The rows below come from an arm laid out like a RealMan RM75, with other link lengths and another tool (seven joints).
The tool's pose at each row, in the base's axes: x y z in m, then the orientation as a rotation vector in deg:
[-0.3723, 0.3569, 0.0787, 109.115, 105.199, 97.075]
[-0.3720, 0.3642, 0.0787, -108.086, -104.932, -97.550]
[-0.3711, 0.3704, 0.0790, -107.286, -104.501, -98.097]
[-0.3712, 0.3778, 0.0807, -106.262, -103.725, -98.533]
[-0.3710, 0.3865, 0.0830, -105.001, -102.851, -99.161]
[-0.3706, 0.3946, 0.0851, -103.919, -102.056, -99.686]
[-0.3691, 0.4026, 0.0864, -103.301, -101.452, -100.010]
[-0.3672, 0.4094, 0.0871, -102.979, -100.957, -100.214]
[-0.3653, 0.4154, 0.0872, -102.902, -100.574, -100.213]
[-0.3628, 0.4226, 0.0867, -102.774, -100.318, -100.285]
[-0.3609, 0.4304, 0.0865, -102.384, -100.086, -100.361]
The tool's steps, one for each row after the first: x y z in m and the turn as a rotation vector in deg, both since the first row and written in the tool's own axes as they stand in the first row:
[0.0051, -0.0021, 0.0048, 0.058, 0.854, 0.011]
[0.0094, -0.0032, 0.0092, -0.033, 1.597, 0.112]
[0.0158, -0.0046, 0.0131, 0.031, 2.609, 0.473]
[0.0234, -0.0057, 0.0177, 0.035, 3.833, 0.826]
[0.0305, -0.0067, 0.0222, 0.038, 4.899, 1.160]
[0.0366, -0.0074, 0.0277, 0.017, 5.561, 1.446]
[0.0413, -0.0077, 0.0329, -0.023, 5.971, 1.710]
[0.0452, -0.0082, 0.0379, -0.001, 6.158, 1.975]
[0.0493, -0.0090, 0.0443, -0.012, 6.341, 2.125]
[0.0542, -0.0103, 0.0505, 0.065, 6.701, 2.238]

